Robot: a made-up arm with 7 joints. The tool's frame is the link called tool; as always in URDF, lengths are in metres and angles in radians.
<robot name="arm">
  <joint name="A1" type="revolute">
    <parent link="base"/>
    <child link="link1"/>
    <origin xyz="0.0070 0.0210 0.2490"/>
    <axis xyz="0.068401 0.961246 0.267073"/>
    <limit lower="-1.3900" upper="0.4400" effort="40" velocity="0.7"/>
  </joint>
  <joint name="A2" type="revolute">
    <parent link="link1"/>
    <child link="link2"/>
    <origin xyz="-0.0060 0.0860 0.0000"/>
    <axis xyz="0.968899 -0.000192 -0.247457"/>
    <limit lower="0.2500" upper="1.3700" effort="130" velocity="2.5"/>
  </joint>
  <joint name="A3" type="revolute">
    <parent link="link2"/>
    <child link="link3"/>
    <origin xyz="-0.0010 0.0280 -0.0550"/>
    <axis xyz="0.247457 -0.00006 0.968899"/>
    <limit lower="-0.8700" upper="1.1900" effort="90" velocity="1.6"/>
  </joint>
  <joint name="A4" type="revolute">
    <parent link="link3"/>
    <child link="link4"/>
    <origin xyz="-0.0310 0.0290 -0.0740"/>
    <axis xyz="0.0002 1 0.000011"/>
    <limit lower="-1.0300" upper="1.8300" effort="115" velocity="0.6"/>
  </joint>
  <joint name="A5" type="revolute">
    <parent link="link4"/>
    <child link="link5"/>
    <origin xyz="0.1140 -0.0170 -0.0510"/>
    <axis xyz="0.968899 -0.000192 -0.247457"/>
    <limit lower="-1.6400" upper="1.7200" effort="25" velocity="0.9"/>
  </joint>
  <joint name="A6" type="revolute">
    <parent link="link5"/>
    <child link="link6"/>
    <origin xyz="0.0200 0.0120 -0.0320"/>
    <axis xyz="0.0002 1 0.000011"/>
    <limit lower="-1.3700" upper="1.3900" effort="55" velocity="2.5"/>
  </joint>
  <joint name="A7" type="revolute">
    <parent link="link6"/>
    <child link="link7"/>
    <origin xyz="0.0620 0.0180 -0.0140"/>
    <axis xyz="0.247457 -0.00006 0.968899"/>
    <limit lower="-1.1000" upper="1.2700" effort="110" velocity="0.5"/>
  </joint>
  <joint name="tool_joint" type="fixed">
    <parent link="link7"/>
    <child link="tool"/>
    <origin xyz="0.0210 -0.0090 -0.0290" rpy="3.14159 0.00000 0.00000"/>
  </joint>
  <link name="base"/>
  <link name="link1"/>
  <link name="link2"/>
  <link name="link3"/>
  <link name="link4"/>
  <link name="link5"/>
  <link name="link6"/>
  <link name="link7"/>
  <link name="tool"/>
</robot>
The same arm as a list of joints. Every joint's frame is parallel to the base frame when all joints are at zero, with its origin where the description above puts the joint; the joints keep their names.
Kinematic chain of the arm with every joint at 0, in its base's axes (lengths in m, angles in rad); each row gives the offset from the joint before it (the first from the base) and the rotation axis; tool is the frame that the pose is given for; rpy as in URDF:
A1: xyz 0.0070 0.0210 0.2490 axis 0.068403 0.961235 0.26711
A2: xyz -0.0060 0.0860 0.0000 axis 0.968889 -0.0002 -0.247497
A3: xyz -0.0010 0.0280 -0.0550 axis 0.247497 -0.0001 0.968889
A4: xyz -0.0310 0.0290 -0.0740 axis 0.0002 1 0
A5: xyz 0.1140 -0.0170 -0.0510 axis 0.968889 -0.0002 -0.247497
A6: xyz 0.0200 0.0120 -0.0320 axis 0.0002 1 0
A7: xyz 0.0620 0.0180 -0.0140 axis 0.247497 -0.0001 0.968889
tool: xyz 0.0210 -0.0090 -0.0290 rpy 3.1416 0.0000 0.0000
Joint limits (rad, base to tool): -1.3900..0.4400 0.2500..1.3700 -0.8700..1.1900 -1.0300..1.8300 -1.6400..1.7200 -1.3700..1.3900 -1.1000..1.2700

